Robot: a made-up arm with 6 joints.
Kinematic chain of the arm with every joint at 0, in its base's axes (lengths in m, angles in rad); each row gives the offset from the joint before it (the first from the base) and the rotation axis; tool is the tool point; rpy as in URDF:
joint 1: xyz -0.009 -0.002 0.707 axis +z
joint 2: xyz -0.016 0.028 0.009 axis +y
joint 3: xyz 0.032 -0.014 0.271 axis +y
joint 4: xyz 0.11 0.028 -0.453 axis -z
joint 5: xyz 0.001 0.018 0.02 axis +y
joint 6: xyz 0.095 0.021 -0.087 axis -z
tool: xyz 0.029 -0.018 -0.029 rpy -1.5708 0 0
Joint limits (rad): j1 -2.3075..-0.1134 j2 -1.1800..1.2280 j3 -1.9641..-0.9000 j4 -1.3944..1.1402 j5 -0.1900..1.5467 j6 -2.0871..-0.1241
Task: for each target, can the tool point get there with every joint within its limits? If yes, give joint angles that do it. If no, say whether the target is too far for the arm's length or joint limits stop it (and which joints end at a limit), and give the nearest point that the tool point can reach.
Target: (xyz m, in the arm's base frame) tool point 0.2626 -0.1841 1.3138
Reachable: yes | joints -0.8268 -0.6928 -1.1511 0.0099 0.1233 -0.4587
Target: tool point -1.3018 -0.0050 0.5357
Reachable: no: too far | nearest point -0.5761 -0.5069 0.5592 | short by 0.883 m
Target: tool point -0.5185 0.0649 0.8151
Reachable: no: joint limits stop it (at a limit: joint 1, joint 3, joint 4, joint 5, joint 6) | nearest point -0.3356 -0.2786 0.8573 | short by 0.391 m
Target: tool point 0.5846 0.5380 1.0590
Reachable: no: joint limits stop it (at a limit: joint 1, joint 5) | nearest point 0.5387 0.1351 1.0590 | short by 0.406 m
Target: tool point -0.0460 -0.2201 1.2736
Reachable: yes | joints -2.0808 -0.9833 -1.2709 -0.5328 1.1228 -1.9060
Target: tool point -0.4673 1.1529 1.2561
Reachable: no: too far | nearest point -0.2024 0.4853 1.3710 | short by 0.727 m
